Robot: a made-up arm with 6 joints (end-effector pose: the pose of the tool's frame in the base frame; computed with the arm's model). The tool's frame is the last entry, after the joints. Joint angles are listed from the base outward.
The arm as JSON. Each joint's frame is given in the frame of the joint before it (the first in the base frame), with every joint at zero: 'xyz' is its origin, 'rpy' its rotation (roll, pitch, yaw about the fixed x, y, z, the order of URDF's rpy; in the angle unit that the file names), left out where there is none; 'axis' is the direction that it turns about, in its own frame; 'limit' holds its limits. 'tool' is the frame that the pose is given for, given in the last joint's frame.
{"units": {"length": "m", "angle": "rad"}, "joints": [
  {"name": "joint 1", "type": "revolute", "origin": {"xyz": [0.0, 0.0, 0.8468]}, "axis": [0.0, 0.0, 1.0], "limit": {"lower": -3.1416, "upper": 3.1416}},
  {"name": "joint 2", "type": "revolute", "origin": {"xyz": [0.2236, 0.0, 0.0], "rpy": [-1.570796, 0.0, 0.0]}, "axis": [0.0, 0.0, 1.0], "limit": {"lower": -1.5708, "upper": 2.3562}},
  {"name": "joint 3", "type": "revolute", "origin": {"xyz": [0.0, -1.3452, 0.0], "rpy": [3.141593, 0.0, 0.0]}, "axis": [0.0, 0.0, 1.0], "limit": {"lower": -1.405, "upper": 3.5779}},
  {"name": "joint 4", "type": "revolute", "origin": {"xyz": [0.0, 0.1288, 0.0], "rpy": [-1.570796, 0.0, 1.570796]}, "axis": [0.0, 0.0, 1.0], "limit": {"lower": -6.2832, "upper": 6.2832}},
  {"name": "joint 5", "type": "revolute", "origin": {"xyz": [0.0, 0.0, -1.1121], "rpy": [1.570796, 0.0, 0.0]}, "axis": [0.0, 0.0, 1.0], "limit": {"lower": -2.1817, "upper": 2.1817}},
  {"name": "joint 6", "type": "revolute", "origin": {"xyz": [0.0, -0.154, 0.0], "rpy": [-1.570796, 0.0, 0.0]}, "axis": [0.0, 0.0, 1.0], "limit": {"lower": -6.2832, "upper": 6.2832}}
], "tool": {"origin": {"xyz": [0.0, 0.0, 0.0], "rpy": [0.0, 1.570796, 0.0]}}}
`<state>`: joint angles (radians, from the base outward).
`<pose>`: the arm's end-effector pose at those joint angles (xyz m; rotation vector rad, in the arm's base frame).
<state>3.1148 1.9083 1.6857 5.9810 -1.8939 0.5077</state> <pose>-2.5278 0.0243 0.1563 2.1212 0.0348 -1.3128</pose>
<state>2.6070 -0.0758 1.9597 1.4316 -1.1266 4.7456</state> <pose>0.5040 -0.1384 3.1924 2.0503 0.7112 1.0355</pose>
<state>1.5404 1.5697 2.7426 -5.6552 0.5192 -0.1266</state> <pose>0.0121 1.8763 2.0706 0.7689 -1.6670 0.9961</pose>
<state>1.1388 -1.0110 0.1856 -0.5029 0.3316 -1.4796</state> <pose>-0.2365 -0.5707 2.7949 2.3754 -0.0420 1.9887</pose>
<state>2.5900 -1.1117 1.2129 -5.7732 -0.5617 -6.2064</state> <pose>1.6174 -0.9481 2.3096 1.7263 -0.6327 1.2811</pose>
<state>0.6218 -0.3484 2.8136 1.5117 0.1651 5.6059</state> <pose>-1.2313 -0.8513 1.9551 0.6367 -2.6582 -1.1959</pose>
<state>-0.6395 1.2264 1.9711 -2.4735 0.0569 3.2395</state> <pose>1.8727 -1.3996 2.2486 -0.9182 -0.4048 -0.8860</pose>
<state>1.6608 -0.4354 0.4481 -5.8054 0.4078 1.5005</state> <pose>-0.0558 0.3062 3.1515 -0.4234 -1.8016 0.0160</pose>
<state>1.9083 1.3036 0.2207 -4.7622 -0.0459 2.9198</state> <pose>-0.7311 2.1046 0.1440 0.3366 1.6400 0.4215</pose>
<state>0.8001 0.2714 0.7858 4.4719 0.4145 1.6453</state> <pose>1.1711 1.1196 2.8586 0.4164 -0.3037 0.4249</pose>
